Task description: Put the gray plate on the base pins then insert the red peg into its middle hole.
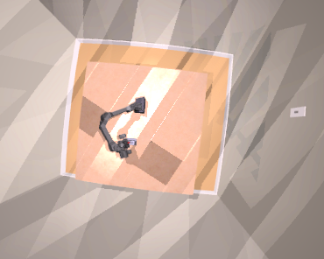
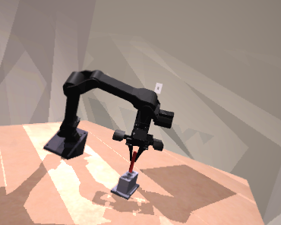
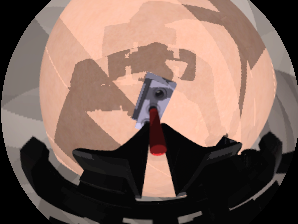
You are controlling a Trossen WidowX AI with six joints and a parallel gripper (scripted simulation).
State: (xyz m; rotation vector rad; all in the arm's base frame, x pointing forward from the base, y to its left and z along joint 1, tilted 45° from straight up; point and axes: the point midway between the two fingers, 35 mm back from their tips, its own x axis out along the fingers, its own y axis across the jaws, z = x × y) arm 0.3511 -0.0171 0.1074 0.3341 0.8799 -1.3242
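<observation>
Now: gripper tip 70 mm above the gray plate. Also, from my gripper tip: red peg right at my gripper tip; then dark base 100 mm below.
</observation>
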